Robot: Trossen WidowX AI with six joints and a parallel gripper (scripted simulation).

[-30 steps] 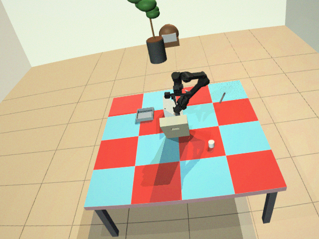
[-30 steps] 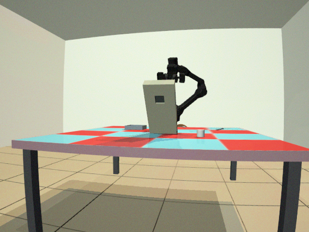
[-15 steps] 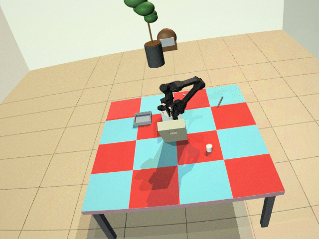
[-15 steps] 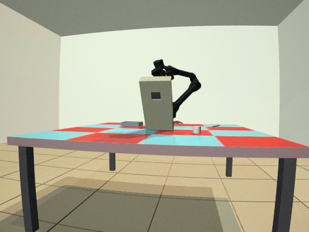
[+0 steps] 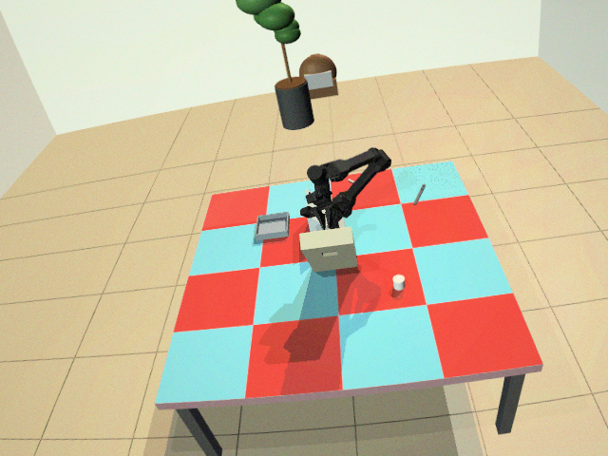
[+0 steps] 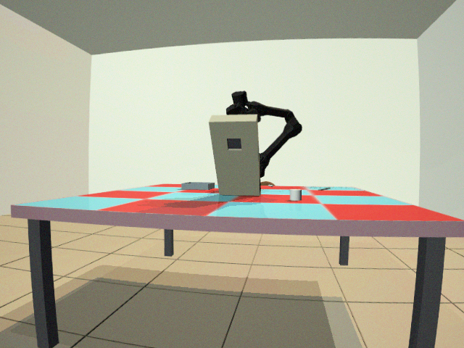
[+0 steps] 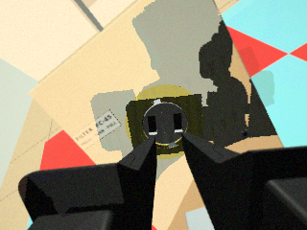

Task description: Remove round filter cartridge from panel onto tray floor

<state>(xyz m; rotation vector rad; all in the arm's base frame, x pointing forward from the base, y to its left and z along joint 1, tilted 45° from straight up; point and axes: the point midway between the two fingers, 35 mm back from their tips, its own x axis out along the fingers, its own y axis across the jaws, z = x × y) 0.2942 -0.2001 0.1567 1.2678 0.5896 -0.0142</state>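
My gripper tip is now 40 mm short of the round filter cartridge and 30 mm above it. Round my gripper tip: grey tray (430 mm behind, 240 mm to the right, 260 mm below); beige service panel (100 mm below).
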